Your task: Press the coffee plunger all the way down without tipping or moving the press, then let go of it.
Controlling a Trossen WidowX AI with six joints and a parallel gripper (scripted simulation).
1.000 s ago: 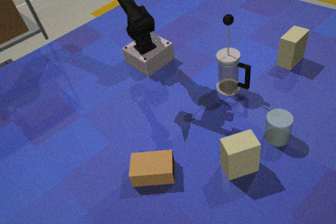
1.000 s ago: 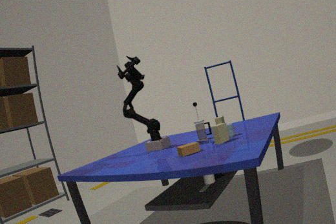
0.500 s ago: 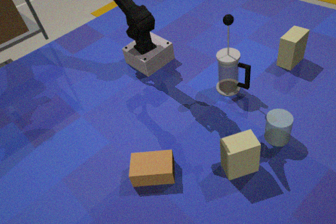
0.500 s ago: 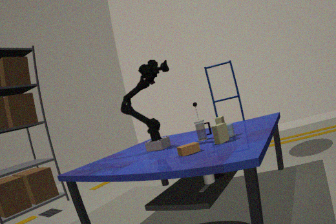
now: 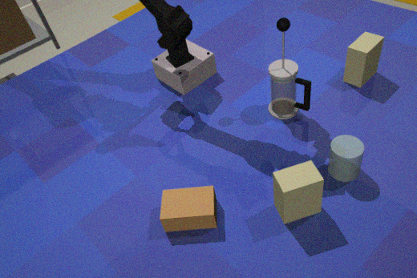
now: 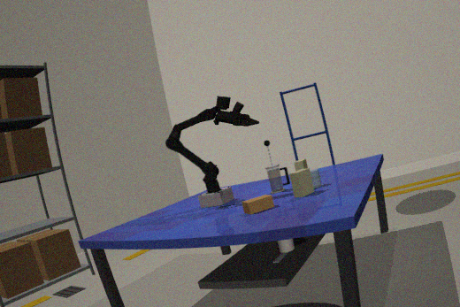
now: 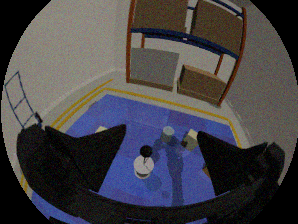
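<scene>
The coffee press lies 24 cm below my gripper tip, 3 cm to the left of it and 3 cm ahead of it. The rest, counted from my gripper tip: orange box (34 cm to the right, 34 cm below, 14 cm ahead).
</scene>
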